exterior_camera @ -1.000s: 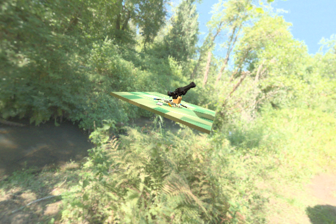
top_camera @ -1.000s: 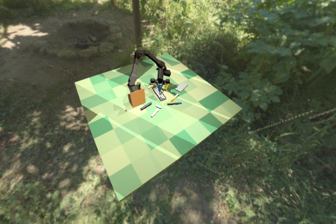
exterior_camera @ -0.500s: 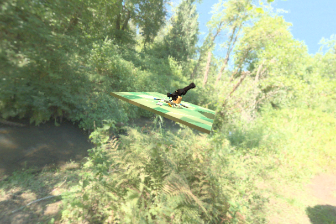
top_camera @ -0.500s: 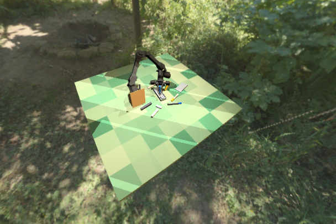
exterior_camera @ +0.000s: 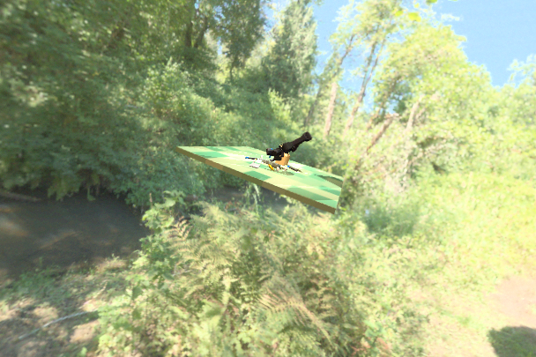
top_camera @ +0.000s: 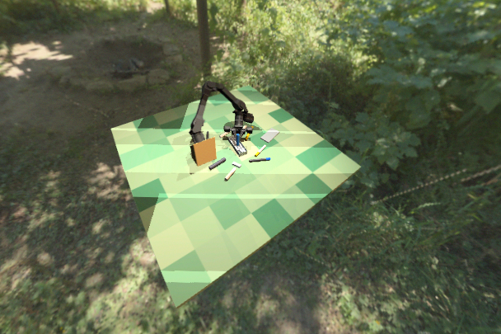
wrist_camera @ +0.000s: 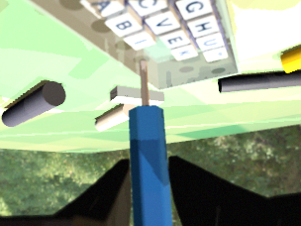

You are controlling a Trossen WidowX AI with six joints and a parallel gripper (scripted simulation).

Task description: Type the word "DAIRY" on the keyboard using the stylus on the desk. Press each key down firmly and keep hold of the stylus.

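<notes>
The yellow pen lies 16 cm ahead of my gripper tip, 12 cm to the left of it and 7 cm below it. The rest, counted from my gripper tip: grey pad: 29 cm ahead, 8 cm below, 3 cm to the left; blue stylus: 1 cm below; dark cylinder: 17 cm behind, 7 cm below, 5 cm to the right.
</notes>
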